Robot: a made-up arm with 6 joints.
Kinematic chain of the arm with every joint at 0, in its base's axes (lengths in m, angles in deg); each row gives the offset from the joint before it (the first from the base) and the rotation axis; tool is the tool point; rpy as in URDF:
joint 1: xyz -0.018 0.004 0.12 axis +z
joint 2: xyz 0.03 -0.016 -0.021 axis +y
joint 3: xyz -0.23 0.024 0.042 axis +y
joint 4: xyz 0.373 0.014 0.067 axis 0.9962 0 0.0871
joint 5: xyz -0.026 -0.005 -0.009 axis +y
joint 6: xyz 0.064 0.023 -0.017 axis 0.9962 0 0.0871
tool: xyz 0.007 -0.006 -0.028 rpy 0 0 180
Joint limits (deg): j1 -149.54..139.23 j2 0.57..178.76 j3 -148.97..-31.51 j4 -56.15..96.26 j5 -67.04..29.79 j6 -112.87..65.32
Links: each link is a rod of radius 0.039 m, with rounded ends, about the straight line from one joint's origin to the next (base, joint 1, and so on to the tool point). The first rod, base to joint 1, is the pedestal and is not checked.
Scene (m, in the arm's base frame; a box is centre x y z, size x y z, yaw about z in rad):
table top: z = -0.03
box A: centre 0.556 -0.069 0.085 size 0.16 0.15 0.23 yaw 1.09
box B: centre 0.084 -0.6 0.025 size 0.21 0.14 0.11 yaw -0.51
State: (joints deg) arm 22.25 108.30 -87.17 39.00 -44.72 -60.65
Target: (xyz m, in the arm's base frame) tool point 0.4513 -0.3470 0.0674
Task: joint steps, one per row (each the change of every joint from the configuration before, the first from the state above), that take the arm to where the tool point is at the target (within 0.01 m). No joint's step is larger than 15 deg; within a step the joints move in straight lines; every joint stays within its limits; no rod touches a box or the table.
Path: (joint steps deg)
1: -11.08 0.68 -12.90 -6.00 -7.44 -11.43
2: -11.08 0.68 -12.90 -6.01 -7.44 -11.43
3: -11.08 0.69 -12.90 -6.00 -7.44 -11.43
4: -8.64 6.16 11.33 6.17 6.66 11.54
5: -8.65 6.16 11.32 6.17 6.66 11.54
6: -8.64 6.17 11.33 6.17 6.66 11.54

